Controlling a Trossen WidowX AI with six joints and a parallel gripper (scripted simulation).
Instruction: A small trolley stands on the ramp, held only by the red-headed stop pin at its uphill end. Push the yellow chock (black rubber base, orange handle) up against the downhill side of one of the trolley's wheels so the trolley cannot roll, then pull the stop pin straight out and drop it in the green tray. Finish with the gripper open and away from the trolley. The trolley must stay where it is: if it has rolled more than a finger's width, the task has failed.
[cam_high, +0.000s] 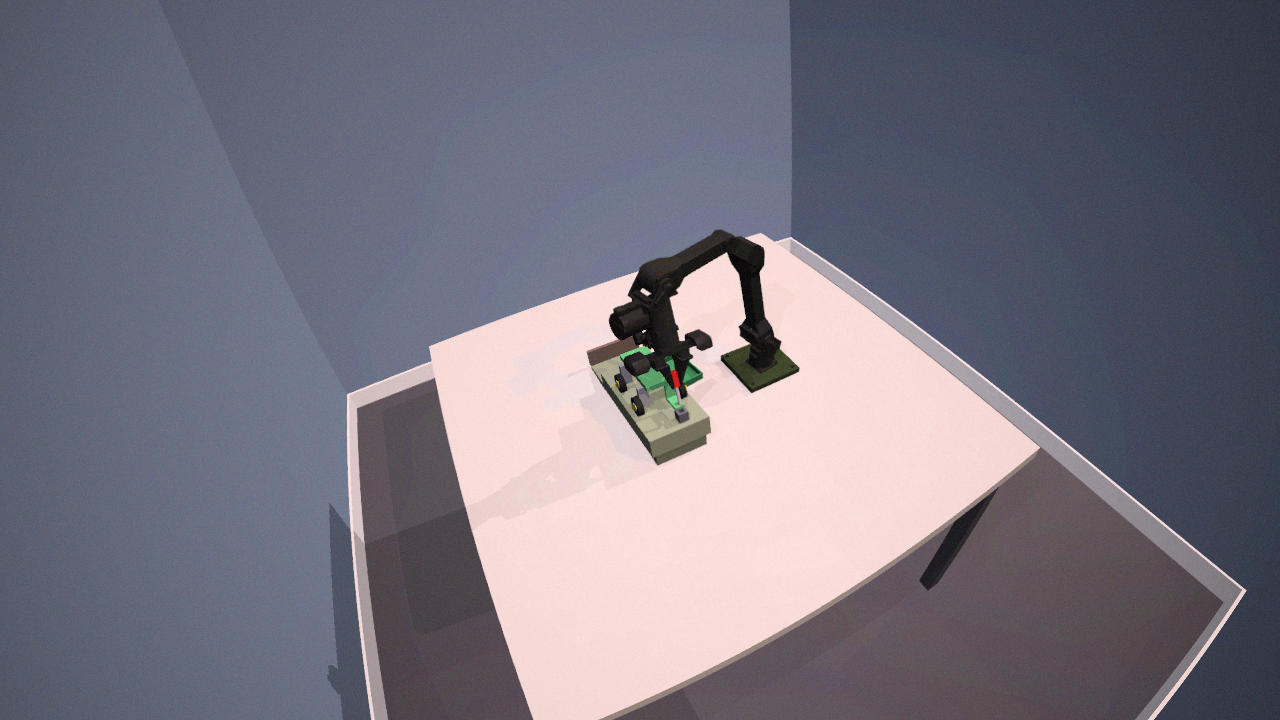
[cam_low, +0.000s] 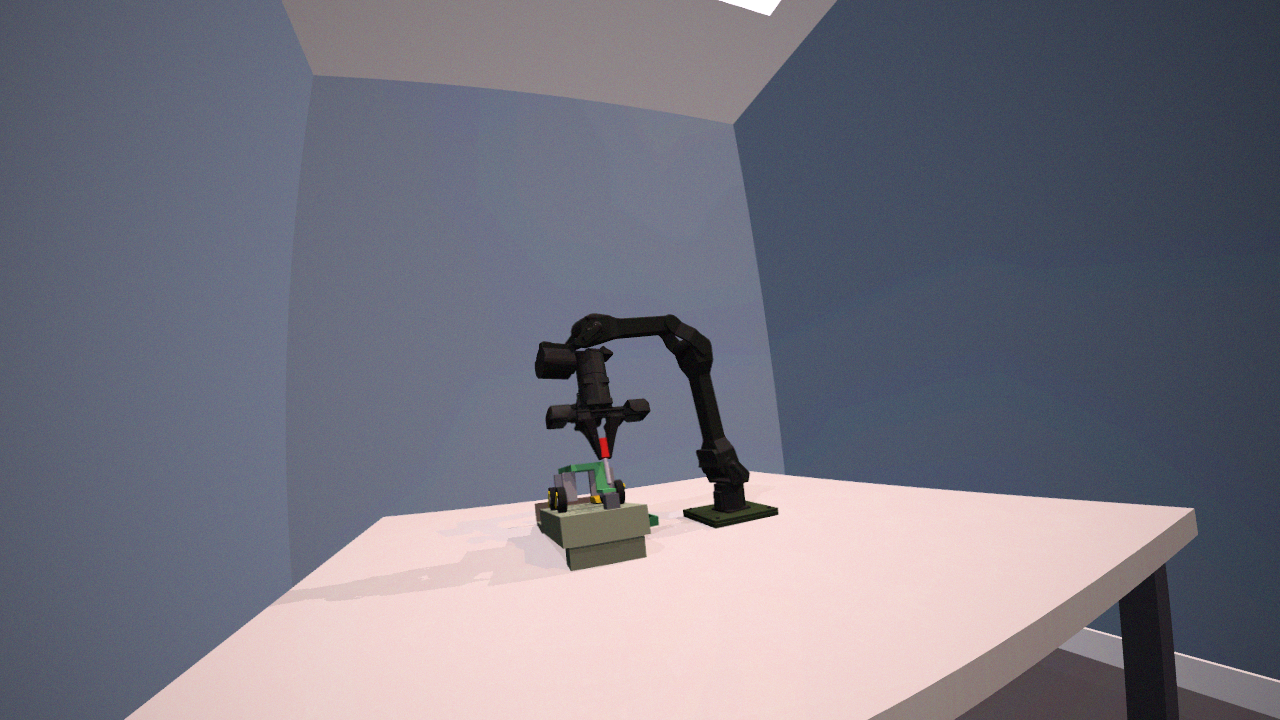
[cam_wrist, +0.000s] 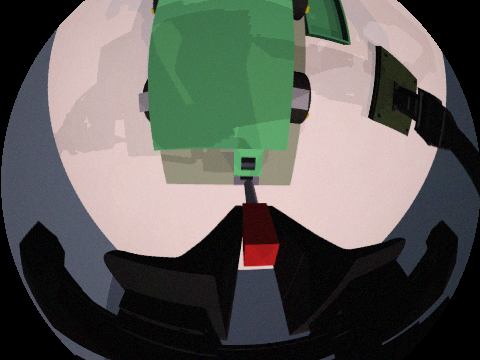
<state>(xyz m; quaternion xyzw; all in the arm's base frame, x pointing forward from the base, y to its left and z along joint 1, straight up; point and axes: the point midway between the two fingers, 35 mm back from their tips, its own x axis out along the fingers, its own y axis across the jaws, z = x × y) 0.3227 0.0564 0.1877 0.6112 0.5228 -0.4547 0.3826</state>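
My gripper tip is 200 mm to the left of the green tray, 180 mm above it and 140 mm past it. From my gripper tip the other things lie so: ramp (120 mm below, 110 mm to the right); then red-headed stop pin (right at my gripper tip); then green trolley (110 mm to the right, 60 mm below).
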